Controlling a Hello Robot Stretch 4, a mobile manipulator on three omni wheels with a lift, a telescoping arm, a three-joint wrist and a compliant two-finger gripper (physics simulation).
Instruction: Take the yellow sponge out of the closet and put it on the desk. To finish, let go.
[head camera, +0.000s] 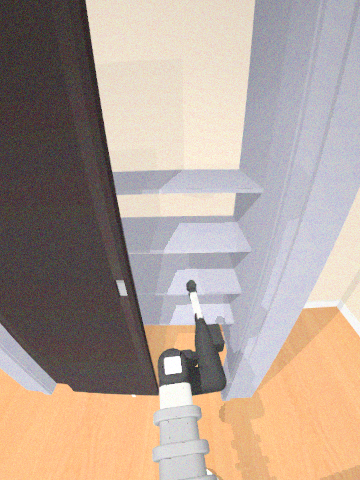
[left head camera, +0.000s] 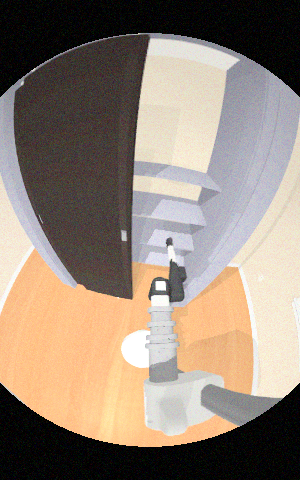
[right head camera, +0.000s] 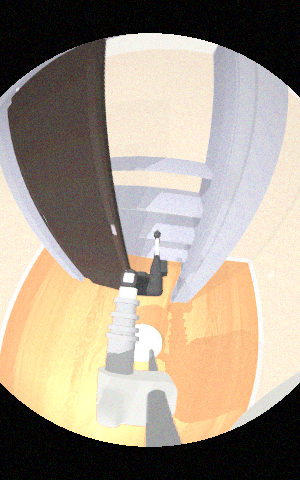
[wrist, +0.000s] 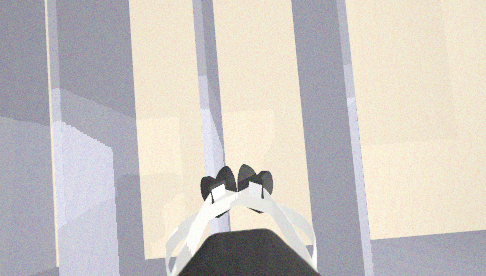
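Seen in the pictures: gripper, fingertip midpoint: (head camera: 190, 283) (left head camera: 168, 239) (right head camera: 156, 232) (wrist: 236, 180); robot's base, origin of the base link: (left head camera: 141, 347) (right head camera: 141, 341).
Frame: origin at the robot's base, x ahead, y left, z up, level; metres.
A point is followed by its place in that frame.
The closet (head camera: 280, 125) {x 0.588, y -0.311, z 1.532 m} (left head camera: 240, 130) {x 0.812, y -0.435, z 1.713 m} (right head camera: 230, 140) {x 0.512, y -0.303, z 1.536 m} has a pale lilac frame and several shelves, seen through the opening right of its dark door (head camera: 55, 200) {x 0.601, y 0.276, z 1.370 m} (left head camera: 75, 175) {x 0.613, y 0.369, z 1.365 m} (right head camera: 57, 175) {x 0.618, y 0.411, z 1.384 m}. The yellow sponge and the desk do not show in these views. My gripper (head camera: 191, 286) {x 0.582, y -0.087, z 1.040 m} (left head camera: 169, 241) {x 0.582, y -0.087, z 1.040 m} (right head camera: 157, 234) {x 0.582, y -0.087, z 1.040 m} (wrist: 236, 180) {x 0.582, y -0.087, z 1.040 m} points into the opening, to the right of the door's edge. Its dark fingertips are nearly touching, with no object between them. In the wrist view, a shelf edge (wrist: 202, 90) {x 0.886, y 0.037, z 0.977 m} runs behind the fingers, and the closet's cream back wall shows.
A small pale recessed handle (head camera: 121, 288) {x 0.599, y 0.159, z 1.031 m} (left head camera: 124, 235) {x 0.598, y 0.150, z 1.033 m} (right head camera: 113, 229) {x 0.599, y 0.157, z 1.033 m} sits near the door's right edge. The closet's right side panel stands close to the right of my gripper. A white round thing (left head camera: 136, 349) {x -0.008, y 0.057, z 0.187 m} (right head camera: 149, 342) {x 0.008, y -0.083, z 0.187 m} is low beside my arm, over the wooden floor (head camera: 310, 390) {x 0.443, y -0.942, z -0.027 m}.
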